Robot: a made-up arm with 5 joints. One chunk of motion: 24 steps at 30 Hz.
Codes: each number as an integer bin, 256 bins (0 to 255) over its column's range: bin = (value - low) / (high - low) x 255, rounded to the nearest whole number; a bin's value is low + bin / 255 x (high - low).
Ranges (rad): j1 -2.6..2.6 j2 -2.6..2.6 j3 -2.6..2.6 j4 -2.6..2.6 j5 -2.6..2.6
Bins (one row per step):
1: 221 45 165 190 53
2: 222 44 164 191 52
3: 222 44 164 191 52
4: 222 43 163 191 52
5: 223 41 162 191 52
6: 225 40 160 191 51
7: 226 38 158 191 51
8: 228 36 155 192 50
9: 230 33 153 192 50
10: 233 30 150 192 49
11: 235 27 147 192 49
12: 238 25 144 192 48
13: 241 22 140 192 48
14: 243 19 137 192 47
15: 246 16 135 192 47
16: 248 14 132 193 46
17: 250 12 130 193 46
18: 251 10 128 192 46
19: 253 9 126 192 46
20: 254 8 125 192 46
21: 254 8 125 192 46
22: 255 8 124 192 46
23: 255 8 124 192 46
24: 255 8 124 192 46
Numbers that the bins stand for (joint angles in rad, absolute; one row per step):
1: 1.9067 -1.6824 0.7647 1.2745 -1.5192
2: 1.9271 -1.7027 0.7443 1.2949 -1.5396
3: 1.9271 -1.7027 0.7443 1.2949 -1.5396
4: 1.9271 -1.7231 0.7239 1.2949 -1.5396
5: 1.9475 -1.7639 0.7035 1.2949 -1.5396
6: 1.9882 -1.7843 0.6627 1.2949 -1.5600
7: 2.0086 -1.8251 0.6220 1.2949 -1.5600
8: 2.0494 -1.8659 0.5608 1.3153 -1.5804
9: 2.0902 -1.9271 0.5200 1.3153 -1.5804
10: 2.1514 -1.9882 0.4588 1.3153 -1.6008
11: 2.1922 -2.0494 0.3976 1.3153 -1.6008
12: 2.2533 -2.0902 0.3365 1.3153 -1.6212
13: 2.3145 -2.1514 0.2549 1.3153 -1.6212
14: 2.3553 -2.2125 0.1937 1.3153 -1.6416
15: 2.4165 -2.2737 0.1529 1.3153 -1.6416
16: 2.4573 -2.3145 0.0918 1.3357 -1.6620
17: 2.4980 -2.3553 0.0510 1.3357 -1.6620
18: 2.5184 -2.3961 0.0102 1.3153 -1.6620
19: 2.5592 -2.4165 -0.0306 1.3153 -1.6620
20: 2.5796 -2.4369 -0.0510 1.3153 -1.6620
21: 2.5796 -2.4369 -0.0510 1.3153 -1.6620
22: 2.6000 -2.4369 -0.0714 1.3153 -1.6620
23: 2.6000 -2.4369 -0.0714 1.3153 -1.6620
24: 2.6000 -2.4369 -0.0714 1.3153 -1.6620

